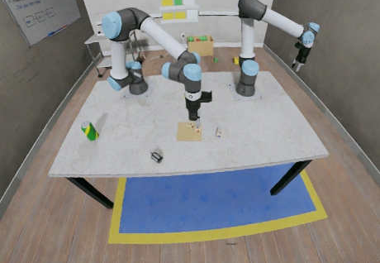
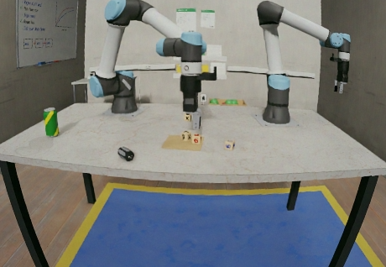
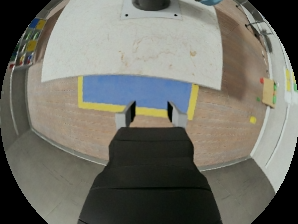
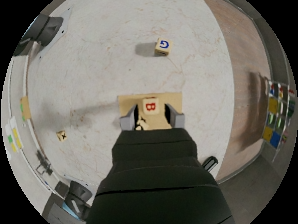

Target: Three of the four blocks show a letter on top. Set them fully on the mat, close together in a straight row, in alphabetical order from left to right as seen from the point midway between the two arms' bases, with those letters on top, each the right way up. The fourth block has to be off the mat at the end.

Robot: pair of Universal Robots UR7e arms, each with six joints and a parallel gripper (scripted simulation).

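Observation:
Right now my right hand is 80 mm above the tan mat and 50 mm to the left of it. From my right hand the other things lie so: black mouse-like object (210 mm to the right, 190 mm ahead, 60 mm below); then blue-marked block (120 mm to the left, 70 mm below, 30 mm ahead); then yellow can (630 mm to the right, 80 mm ahead, 20 mm below).

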